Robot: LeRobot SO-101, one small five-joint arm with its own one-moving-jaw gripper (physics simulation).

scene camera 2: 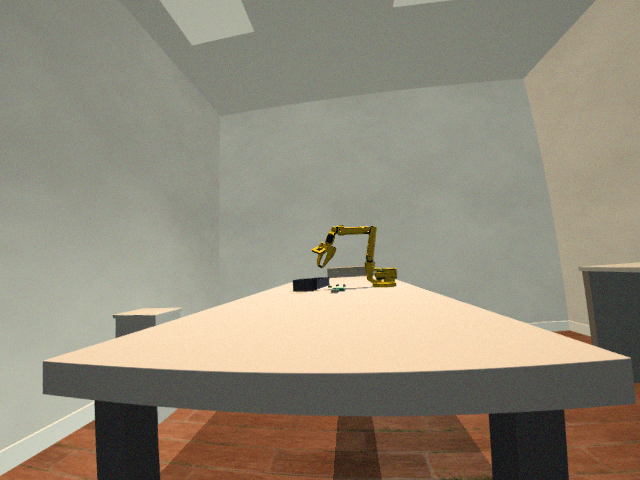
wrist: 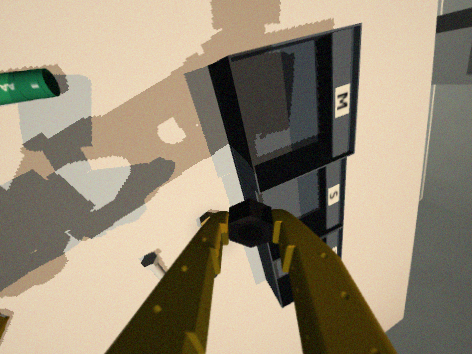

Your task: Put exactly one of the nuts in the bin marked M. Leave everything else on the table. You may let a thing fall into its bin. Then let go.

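Places are measured from the arm's base along level axes (x left, y back, z up), in millimetres.
Pixels of known places: hand, its tool point: [scene camera 2: 322, 266] [wrist: 228, 223]; arm's base, origin of its link: [scene camera 2: 379, 286].
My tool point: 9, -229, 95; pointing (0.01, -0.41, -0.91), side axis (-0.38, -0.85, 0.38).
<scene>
For each thing: its middle in the pictures, then the offset to it from my tool point, as dx, dy, dz. "*": a spot on its surface instead.
- black hexagonal nut, middle of its body: [wrist: 250, 223] -5, -7, +0
- dark bin block, middle of its body: [wrist: 295, 202] [scene camera 2: 312, 282] -85, -56, -72
- bin marked M, a spot on its surface: [wrist: 342, 62] * +14, -109, -53
- small nut, middle of its body: [wrist: 209, 222] -65, +22, -91
- Bin S, a spot on its surface: [wrist: 333, 175] * -71, -92, -60
- green AA battery, a spot on its surface: [wrist: 27, 87] * +78, +53, -81
- bolt, middle of its body: [wrist: 157, 270] -80, +88, -90
My gripper [scene camera 2: 321, 265] [wrist: 251, 226] is shut on a black hexagonal nut [wrist: 250, 210], pressed between both jaw tips. In the scene view it is raised above the table, above the right part of the dark bin block [scene camera 2: 306, 284]. The bin marked M [wrist: 342, 62] is at the upper right of the wrist view; the held nut is drawn below its lower left corner, over the block's left wall near bin S. Another small nut [wrist: 205, 218] lies on the table left of the bins, partly hidden behind the left jaw.
Bin S [wrist: 333, 175] adjoins M, with a third bin below it, mostly hidden by the right jaw. A green AA battery [wrist: 27, 87] lies at the upper left. A bolt [wrist: 150, 259] lies left of the left jaw. A yellow part shows at the lower left edge.
</scene>
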